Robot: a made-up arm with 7 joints. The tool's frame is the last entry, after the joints.
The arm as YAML. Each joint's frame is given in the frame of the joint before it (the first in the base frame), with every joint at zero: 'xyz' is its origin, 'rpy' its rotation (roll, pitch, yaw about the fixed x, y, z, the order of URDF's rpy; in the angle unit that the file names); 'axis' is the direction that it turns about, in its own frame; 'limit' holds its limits. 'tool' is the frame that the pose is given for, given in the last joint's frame.
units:
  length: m
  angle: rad
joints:
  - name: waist
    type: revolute
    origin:
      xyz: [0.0, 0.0, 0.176]
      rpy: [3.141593, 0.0, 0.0]
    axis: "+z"
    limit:
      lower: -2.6
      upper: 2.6
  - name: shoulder
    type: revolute
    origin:
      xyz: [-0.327, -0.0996, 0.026]
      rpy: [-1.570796, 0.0, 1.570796]
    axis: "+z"
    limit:
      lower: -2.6
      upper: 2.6
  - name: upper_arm
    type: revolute
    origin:
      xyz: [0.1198, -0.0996, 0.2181]
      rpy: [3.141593, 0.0, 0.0]
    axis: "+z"
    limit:
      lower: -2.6
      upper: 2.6
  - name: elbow
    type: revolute
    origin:
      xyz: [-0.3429, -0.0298, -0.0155]
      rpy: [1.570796, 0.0, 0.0]
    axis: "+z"
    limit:
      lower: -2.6
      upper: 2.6
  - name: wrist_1
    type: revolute
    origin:
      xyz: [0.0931, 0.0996, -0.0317]
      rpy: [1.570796, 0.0, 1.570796]
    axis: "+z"
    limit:
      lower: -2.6
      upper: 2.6
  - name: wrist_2
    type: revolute
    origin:
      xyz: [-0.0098, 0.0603, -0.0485]
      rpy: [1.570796, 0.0, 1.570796]
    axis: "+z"
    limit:
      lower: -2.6
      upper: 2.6
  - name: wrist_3
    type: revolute
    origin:
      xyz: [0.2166, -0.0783, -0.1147]
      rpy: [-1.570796, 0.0, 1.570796]
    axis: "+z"
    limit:
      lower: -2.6
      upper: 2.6
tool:
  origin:
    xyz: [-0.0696, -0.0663, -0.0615]
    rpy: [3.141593, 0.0, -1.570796]
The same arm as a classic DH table. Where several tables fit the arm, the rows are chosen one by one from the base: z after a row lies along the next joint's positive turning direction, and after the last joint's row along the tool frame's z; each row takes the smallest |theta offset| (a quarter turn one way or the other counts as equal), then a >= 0, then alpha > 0; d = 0 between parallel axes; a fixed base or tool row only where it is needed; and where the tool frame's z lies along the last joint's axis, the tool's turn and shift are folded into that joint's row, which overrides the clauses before.
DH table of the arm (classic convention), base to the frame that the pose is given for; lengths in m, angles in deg. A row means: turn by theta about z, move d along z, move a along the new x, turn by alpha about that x. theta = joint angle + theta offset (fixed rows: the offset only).
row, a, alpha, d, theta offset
base (fixed), 0, 180, 0, 0
waist, 0.0996, 90, -0.15, -90
shoulder, -0.1558, 180, 0, -39.74
upper_arm, 0.3429, -90, -0.5606, -39.74
elbow, 0.0996, 90, -0.0019, -90
wrist_1, 0.0603, 90, 0.0446, 90
wrist_2, 0.0783, 90, -0.1245, -90
wrist_3, 0.0961, 180, 0, 43.61
tool (fixed), 0, 0, 0.2781, -46.39
Joint limits (deg, base to tool): -148.97..148.97 -148.97..148.97 -148.97..148.97 -148.97..148.97 -148.97..148.97 -148.97..148.97 -148.97..148.97

